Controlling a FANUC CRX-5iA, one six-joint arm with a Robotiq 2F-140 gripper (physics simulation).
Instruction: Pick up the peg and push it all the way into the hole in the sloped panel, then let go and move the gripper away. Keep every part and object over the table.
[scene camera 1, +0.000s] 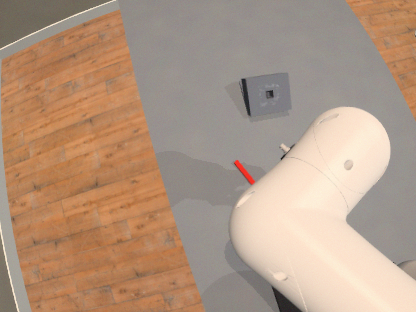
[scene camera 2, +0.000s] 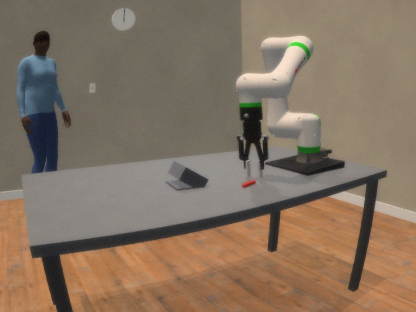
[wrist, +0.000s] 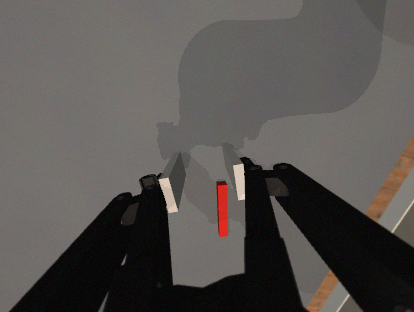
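Seen in the pictures: gripper, between the fingertips: (scene camera 2: 254, 177) (wrist: 203, 159); arm's base, origin of its link: (scene camera 2: 309, 162).
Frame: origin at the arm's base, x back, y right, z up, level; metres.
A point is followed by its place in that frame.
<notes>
The red peg (scene camera 1: 244, 172) {y -0.155, x -0.473, z -0.010 m} (scene camera 2: 248, 184) {y -0.165, x -0.484, z -0.014 m} (wrist: 223, 210) {y -0.153, x -0.471, z -0.010 m} lies flat on the table. In scene camera 1 the arm covers its lower end. My gripper (scene camera 2: 254, 172) {y -0.101, x -0.414, z -0.007 m} (wrist: 203, 159) {y -0.101, x -0.414, z -0.007 m} points down, partly open and empty, with its tips a little above the table. In the wrist view the peg shows in the gap between the two light fingertips, nearer the right one, and neither finger touches it. The sloped panel (scene camera 1: 257, 105) {y -0.072, x -0.648, z 0.023 m} (scene camera 2: 189, 176) {y -0.095, x -0.704, z 0.028 m} stands apart from the peg, with its dark square hole (scene camera 1: 270, 94) {y -0.023, x -0.675, z 0.022 m} empty. The panel does not show in the wrist view.
The grey table (scene camera 1: 190, 100) {y -0.258, x -0.729, z -0.022 m} (scene camera 2: 100, 200) {y -0.116, x -1.063, z -0.022 m} ends at a long edge over the wooden floor (scene camera 1: 75, 150), left of the peg in scene camera 1. The arm's dark base plate (scene camera 2: 310, 166) {y -0.081, x -0.064, z -0.001 m} sits at the table's far right in scene camera 2. A person (scene camera 2: 40, 90) stands behind the table.
</notes>
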